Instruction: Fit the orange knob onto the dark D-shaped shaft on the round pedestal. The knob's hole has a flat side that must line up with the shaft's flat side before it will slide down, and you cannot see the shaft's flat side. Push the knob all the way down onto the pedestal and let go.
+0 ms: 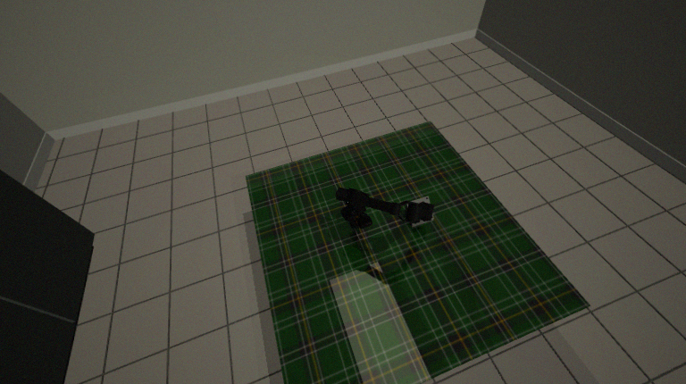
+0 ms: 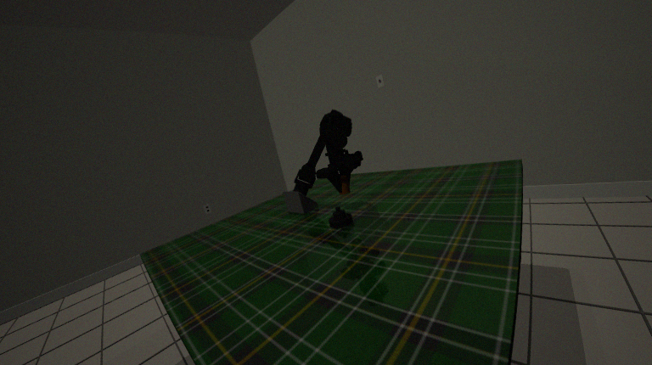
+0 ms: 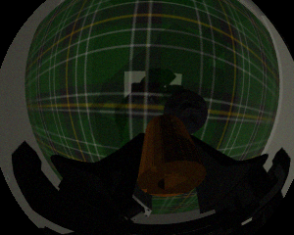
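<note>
Right now my gripper tip is 10 mm past the D-shaped shaft, 50 mm to the left of it and 80 mm above it. Round my gripper tip: orange knob (20 mm above).
</note>
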